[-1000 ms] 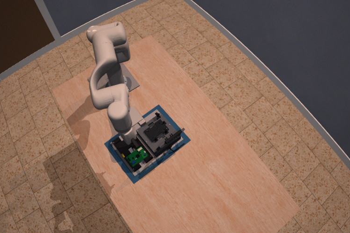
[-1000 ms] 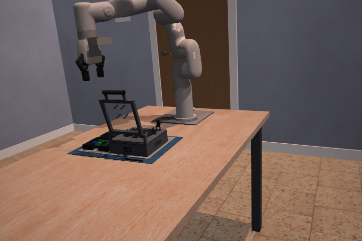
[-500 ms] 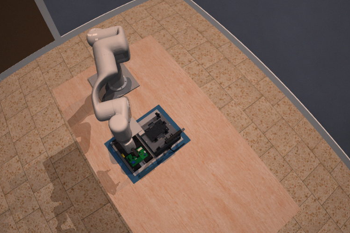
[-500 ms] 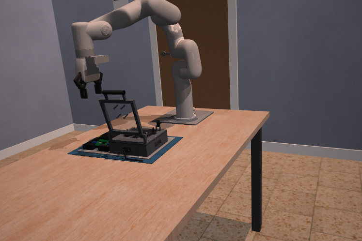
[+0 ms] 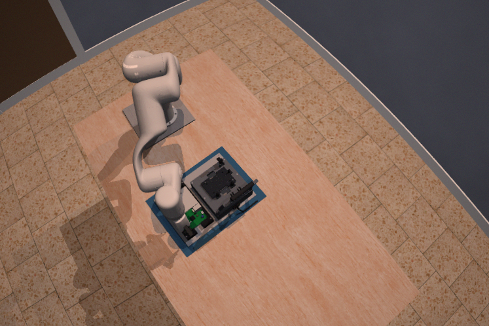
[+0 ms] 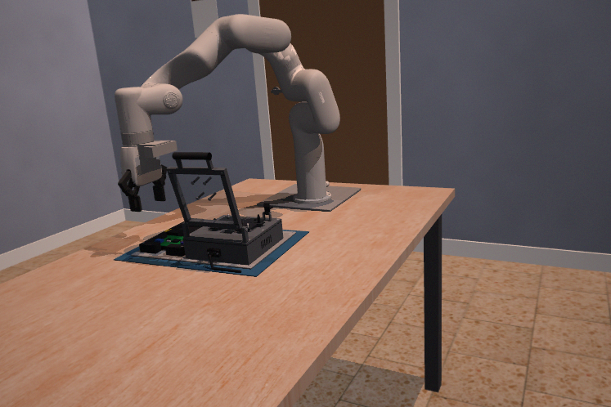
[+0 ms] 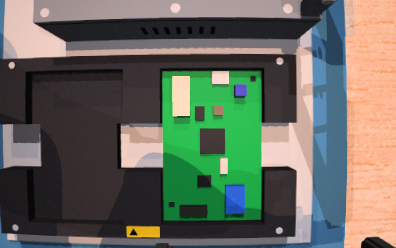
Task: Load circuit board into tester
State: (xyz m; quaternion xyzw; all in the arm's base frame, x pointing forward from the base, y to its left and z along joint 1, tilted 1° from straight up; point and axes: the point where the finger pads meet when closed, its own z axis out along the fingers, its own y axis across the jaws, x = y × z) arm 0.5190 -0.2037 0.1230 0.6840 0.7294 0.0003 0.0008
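My gripper is now 2 cm past the green circuit board, 5 cm to the right of it and 11 cm above it. The rest, counted from my hand: tester lid 5 cm ahead, 22 cm to the left, 6 cm above.
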